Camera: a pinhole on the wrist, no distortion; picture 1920 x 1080 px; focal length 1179.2 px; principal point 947.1 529.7 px. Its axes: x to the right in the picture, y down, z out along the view. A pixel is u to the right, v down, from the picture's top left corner.
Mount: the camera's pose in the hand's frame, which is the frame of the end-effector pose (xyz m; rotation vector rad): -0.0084 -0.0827 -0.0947 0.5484 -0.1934 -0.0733
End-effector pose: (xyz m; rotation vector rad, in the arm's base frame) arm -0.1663 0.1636 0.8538 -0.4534 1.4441 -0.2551
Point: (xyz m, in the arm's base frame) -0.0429 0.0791 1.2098
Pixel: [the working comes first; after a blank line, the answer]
In the camera's frame: -0.1959 -0.0251 0.3251

236.5 438.6
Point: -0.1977 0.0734 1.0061
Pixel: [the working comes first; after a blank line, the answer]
In the camera's frame: -0.0730 -0.0230 0.1007

92.6 259.9
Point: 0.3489 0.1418 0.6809
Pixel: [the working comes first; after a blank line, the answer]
In the camera's frame: 0.3147 0.3882 0.4005

outside the picture
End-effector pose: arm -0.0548 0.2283 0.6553 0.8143 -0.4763 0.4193
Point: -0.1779 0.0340 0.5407
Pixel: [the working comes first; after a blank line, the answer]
In the camera's frame: -0.1464 0.0709 0.2301

196.6 893.0
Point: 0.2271 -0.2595 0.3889
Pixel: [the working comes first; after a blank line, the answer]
In the camera's frame: 0.1103 -0.3167 0.4690

outside the picture
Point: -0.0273 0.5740 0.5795
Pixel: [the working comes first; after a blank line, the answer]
In the camera's frame: -0.0176 0.0859 -0.3167

behind the camera
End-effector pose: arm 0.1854 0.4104 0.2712 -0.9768 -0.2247 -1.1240
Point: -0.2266 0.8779 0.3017
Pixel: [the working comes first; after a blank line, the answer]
In the camera's frame: -0.3743 -0.0333 0.4991

62.8 451.1
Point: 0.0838 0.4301 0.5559
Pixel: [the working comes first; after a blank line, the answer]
In the camera's frame: 0.1765 -0.0012 0.2600

1747.5 524.1
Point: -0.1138 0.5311 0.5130
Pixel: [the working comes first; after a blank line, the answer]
In the camera's frame: 0.0124 -0.1226 0.3571

988.0 124.7
